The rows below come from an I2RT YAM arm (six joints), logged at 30 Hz.
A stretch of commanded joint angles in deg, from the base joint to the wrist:
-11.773 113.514 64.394 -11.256 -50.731 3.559
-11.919 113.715 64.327 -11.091 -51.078 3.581
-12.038 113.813 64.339 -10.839 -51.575 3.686
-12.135 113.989 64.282 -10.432 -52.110 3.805
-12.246 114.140 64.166 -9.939 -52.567 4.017
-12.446 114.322 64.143 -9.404 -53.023 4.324
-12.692 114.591 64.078 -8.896 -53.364 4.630
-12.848 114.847 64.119 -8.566 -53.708 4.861
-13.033 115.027 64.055 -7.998 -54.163 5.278
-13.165 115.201 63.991 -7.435 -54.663 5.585
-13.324 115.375 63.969 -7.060 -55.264 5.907
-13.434 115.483 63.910 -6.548 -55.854 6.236
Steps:
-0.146 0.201 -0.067 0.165 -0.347 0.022
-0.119 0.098 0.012 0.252 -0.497 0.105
-0.097 0.176 -0.057 0.407 -0.535 0.119
-0.111 0.151 -0.116 0.493 -0.457 0.212
-0.200 0.182 -0.023 0.535 -0.456 0.307
-0.246 0.269 -0.065 0.508 -0.341 0.306
-0.156 0.256 0.041 0.330 -0.344 0.231
-0.185 0.180 -0.064 0.568 -0.455 0.417
-0.132 0.174 -0.064 0.563 -0.500 0.307
-0.159 0.174 -0.022 0.375 -0.601 0.322
-0.110 0.108 -0.059 0.512 -0.590 0.329

